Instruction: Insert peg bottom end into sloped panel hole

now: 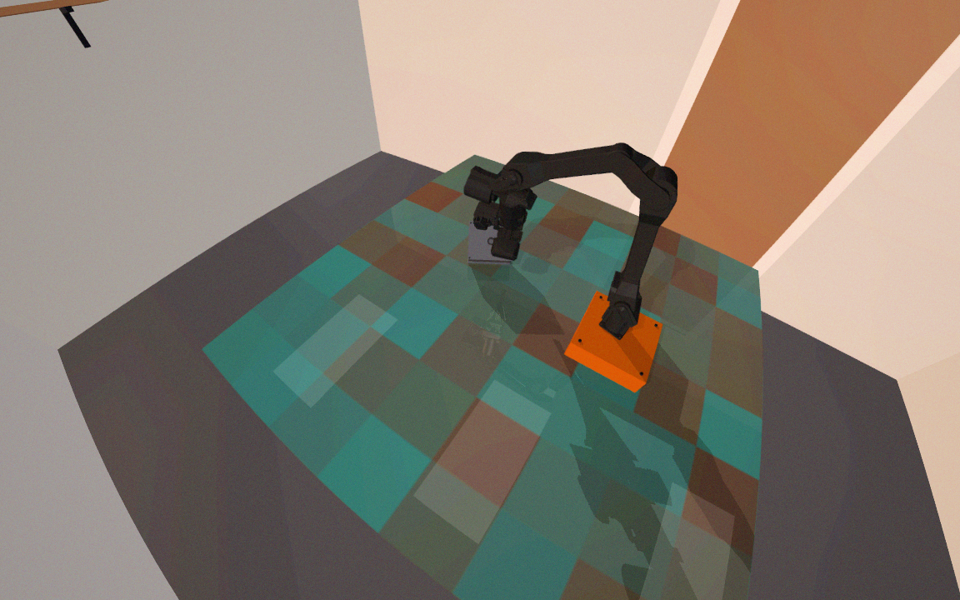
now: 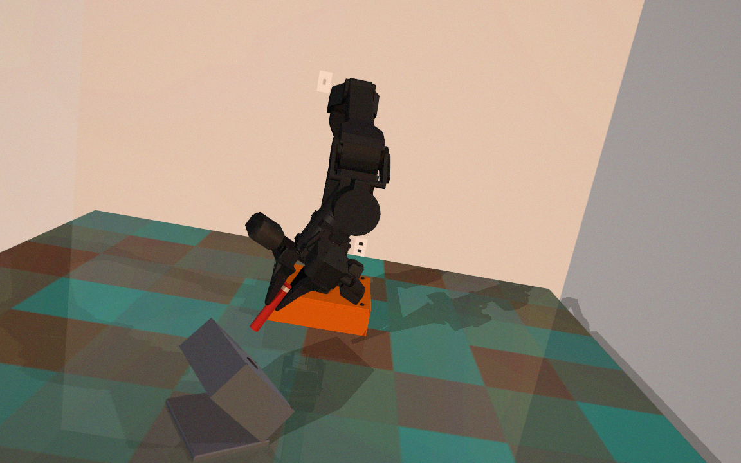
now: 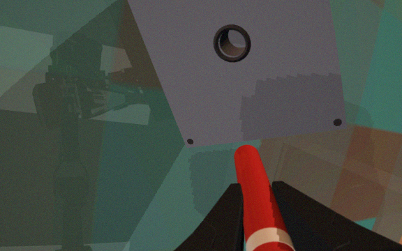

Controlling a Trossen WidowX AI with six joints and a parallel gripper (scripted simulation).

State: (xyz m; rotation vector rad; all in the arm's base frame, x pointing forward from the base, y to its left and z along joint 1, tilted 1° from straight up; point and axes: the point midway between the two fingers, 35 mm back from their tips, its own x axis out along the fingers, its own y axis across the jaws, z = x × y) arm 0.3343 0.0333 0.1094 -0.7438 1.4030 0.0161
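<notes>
My gripper tip is 60 mm short of the hole, 60 mm above it and 10 mm to the right of it. From my gripper tip the other things lie so: grey sloped panel: 80 mm below, 80 mm ahead, 10 mm to the right; flat foot plate: 140 mm below, 90 mm ahead, 20 mm to the right; red round peg: 20 mm above, 10 mm to the left.
</notes>
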